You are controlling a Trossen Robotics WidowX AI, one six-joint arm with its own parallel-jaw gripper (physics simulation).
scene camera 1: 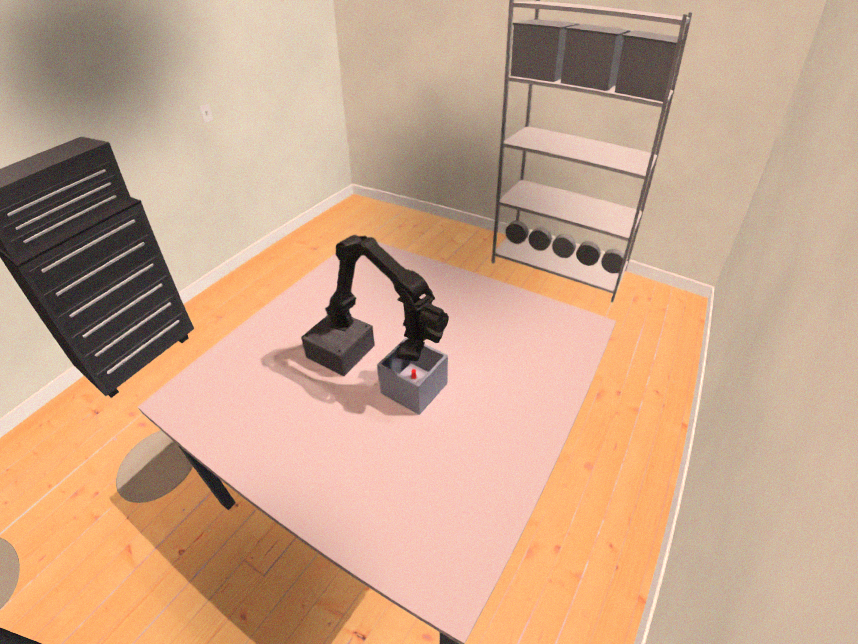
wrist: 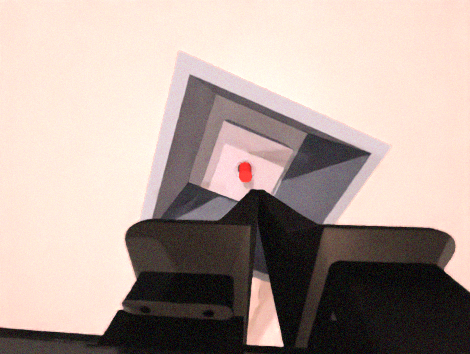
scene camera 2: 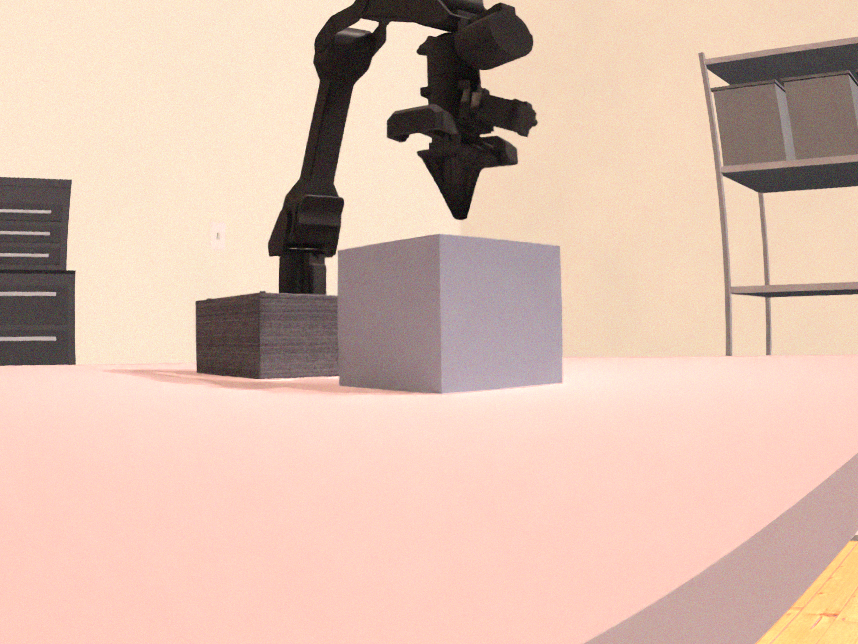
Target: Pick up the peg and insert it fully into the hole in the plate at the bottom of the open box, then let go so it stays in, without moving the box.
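Places are measured from the arm's base along level axes (x ahead, y left, z up), in centimetres.
Pixels of known places: gripper, fingertip midpoint: (wrist: 256,196) (scene camera 2: 460,219); arm's base, link origin: (scene camera 1: 342,323) (scene camera 2: 301,299).
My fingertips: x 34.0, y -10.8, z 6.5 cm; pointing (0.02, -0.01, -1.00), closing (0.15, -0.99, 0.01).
Note:
Ahead of a thing's pixels: the offset from my fingertips to its top centre. Level surfaces: height alone.
The red peg @[dx -1.5, dy +0.3, dz -7.6 cm] (scene camera 1: 413,373) (wrist: 245,172) stands in the hole of the pale plate @[dx -1.7, dy +0.3, dz -10.3 cm] (wrist: 270,175) at the bottom of the open grey-blue box @[dx -1.7, dy +0.3, dz -2.6 cm] (scene camera 1: 397,389) (scene camera 2: 388,318) (wrist: 280,105). Its red upper part shows above the plate, and a dark sliver of the hole shows beside it in the wrist view. How deep it sits I cannot tell. My gripper (scene camera 2: 460,215) (wrist: 256,196) is shut and empty, its fingertips pointing down above the box's rim, apart from the peg. In scene camera 2 the box's walls hide the peg and plate.
The arm's dark base block (scene camera 1: 338,343) (scene camera 2: 228,338) stands beside the box on the pink table @[dz -16.4 cm] (scene camera 1: 443,485) (scene camera 2: 346,499). A dark drawer cabinet (scene camera 1: 90,263) (scene camera 2: 34,311) and a metal shelf rack (scene camera 1: 500,159) (scene camera 2: 720,242) stand beyond the table.

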